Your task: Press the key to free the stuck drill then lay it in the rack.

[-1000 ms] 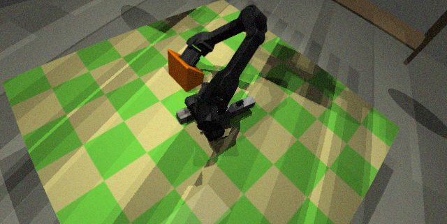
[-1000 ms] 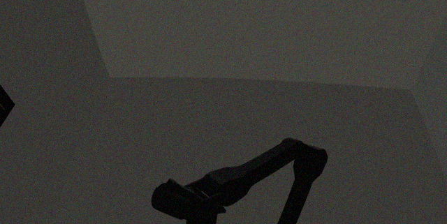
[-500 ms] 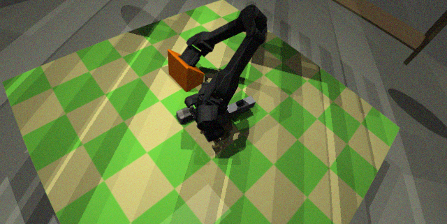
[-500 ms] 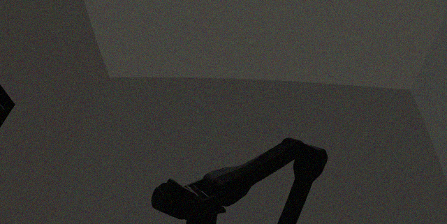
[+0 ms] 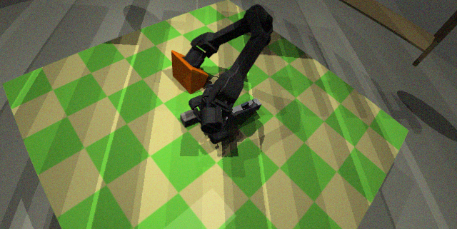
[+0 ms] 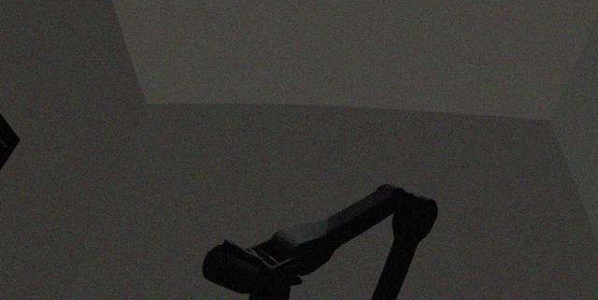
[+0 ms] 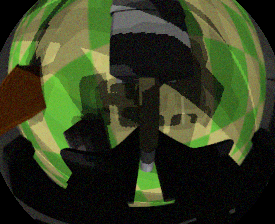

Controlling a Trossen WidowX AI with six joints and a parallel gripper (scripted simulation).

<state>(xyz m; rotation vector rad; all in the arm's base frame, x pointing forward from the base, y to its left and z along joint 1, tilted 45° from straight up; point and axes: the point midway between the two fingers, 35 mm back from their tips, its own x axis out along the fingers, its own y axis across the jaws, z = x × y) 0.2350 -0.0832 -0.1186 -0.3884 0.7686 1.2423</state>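
Now: gripper tip 4 cm to the right of the drill, 3 cm below it and 1 cm short of it. The rest, counted from my gripper tip: grey housing block 13 cm to the left, 4 cm ahead, 2 cm above; then dark key 16 cm to the left, 5 cm ahead, 4 cm above.
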